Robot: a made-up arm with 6 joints.
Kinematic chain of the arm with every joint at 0, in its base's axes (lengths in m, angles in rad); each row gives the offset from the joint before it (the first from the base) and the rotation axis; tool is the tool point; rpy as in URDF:
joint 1: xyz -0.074 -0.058 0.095 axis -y
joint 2: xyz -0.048 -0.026 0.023 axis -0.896 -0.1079 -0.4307
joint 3: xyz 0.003 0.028 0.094 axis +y
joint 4: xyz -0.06 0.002 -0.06 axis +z
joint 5: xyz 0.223 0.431 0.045 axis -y
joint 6: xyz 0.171 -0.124 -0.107 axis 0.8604 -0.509 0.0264
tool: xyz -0.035 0.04 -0.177 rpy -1.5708 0 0
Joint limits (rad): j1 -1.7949..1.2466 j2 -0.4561..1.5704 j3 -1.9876..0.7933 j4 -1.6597..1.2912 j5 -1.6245..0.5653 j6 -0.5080..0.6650
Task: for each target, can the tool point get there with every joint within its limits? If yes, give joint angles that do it. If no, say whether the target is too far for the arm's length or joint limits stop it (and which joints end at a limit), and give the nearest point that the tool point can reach.
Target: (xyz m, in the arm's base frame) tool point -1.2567 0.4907 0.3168
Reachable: no: too far | nearest point -0.7481 0.3276 0.2214 | short by 0.543 m
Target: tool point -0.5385 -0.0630 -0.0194
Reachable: yes | joints -1.0215 1.3670 0.2257 0.9312 -0.5977 -0.1278
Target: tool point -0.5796 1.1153 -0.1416
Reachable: no: too far | nearest point -0.3887 0.6153 -0.0523 | short by 0.543 m
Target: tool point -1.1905 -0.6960 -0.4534
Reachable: no: too far | nearest point -0.6137 -0.3401 -0.1744 | short by 0.733 m
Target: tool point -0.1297 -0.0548 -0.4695
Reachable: yes | joints -1.2062 1.1810 -0.3677 0.1186 0.1010 0.4378
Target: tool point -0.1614 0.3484 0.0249
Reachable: yes | joints -1.3792 -0.2314 -0.8126 0.8218 -0.3532 -0.4111
